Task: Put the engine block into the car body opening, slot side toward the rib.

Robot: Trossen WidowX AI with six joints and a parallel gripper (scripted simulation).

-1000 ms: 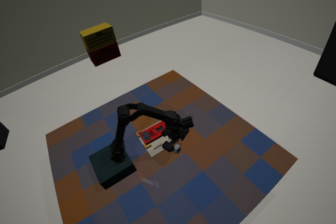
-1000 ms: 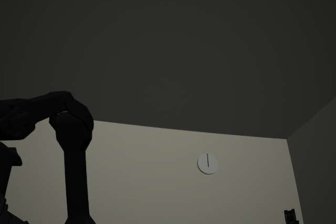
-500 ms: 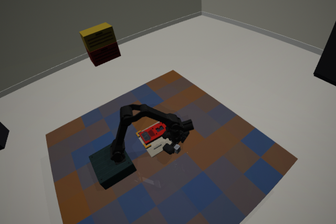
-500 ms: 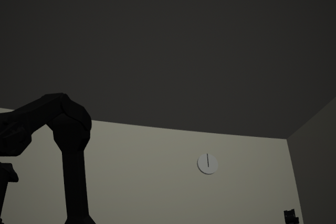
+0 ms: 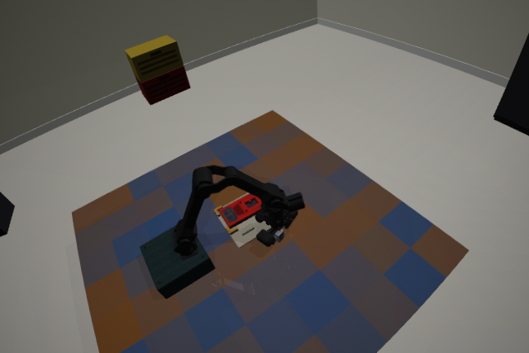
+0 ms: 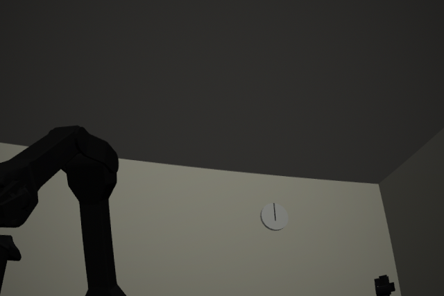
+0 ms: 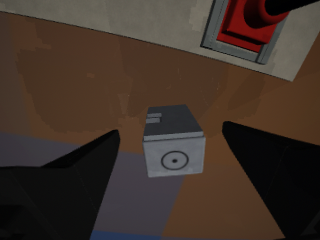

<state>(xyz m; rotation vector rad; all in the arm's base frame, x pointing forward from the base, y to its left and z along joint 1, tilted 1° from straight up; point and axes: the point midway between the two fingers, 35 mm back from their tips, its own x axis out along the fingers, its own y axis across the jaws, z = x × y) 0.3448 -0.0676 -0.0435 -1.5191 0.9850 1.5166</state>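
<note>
The grey engine block is 10 mm behind my gripper tip and 10 mm above it.
</note>
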